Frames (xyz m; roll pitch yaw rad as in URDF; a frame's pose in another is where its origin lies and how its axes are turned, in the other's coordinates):
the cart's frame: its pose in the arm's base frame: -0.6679 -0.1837 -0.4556 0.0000 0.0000 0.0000
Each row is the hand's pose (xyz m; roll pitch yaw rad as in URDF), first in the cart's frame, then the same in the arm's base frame.
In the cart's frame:
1: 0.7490 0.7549 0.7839 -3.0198 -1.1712 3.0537
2: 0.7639 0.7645 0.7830 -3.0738 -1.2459 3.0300
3: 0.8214 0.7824 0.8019 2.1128 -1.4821 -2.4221
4: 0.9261 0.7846 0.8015 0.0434 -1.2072 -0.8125
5: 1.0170 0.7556 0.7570 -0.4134 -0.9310 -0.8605
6: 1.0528 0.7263 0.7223 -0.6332 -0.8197 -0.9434
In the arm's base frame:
1: 0.0811 0.5712 0.3283 -3.0198 -1.1712 3.0537
2: 0.0960 0.5808 0.3274 -3.0738 -1.2459 3.0300
3: 0.1535 0.5987 0.3463 2.1128 -1.4821 -2.4221
4: 0.2582 0.6009 0.3459 0.0434 -1.2072 -0.8125
5: 0.3491 0.5719 0.3014 -0.4134 -0.9310 -0.8605
6: 0.3849 0.5426 0.2667 -0.6332 -0.8197 -0.9434

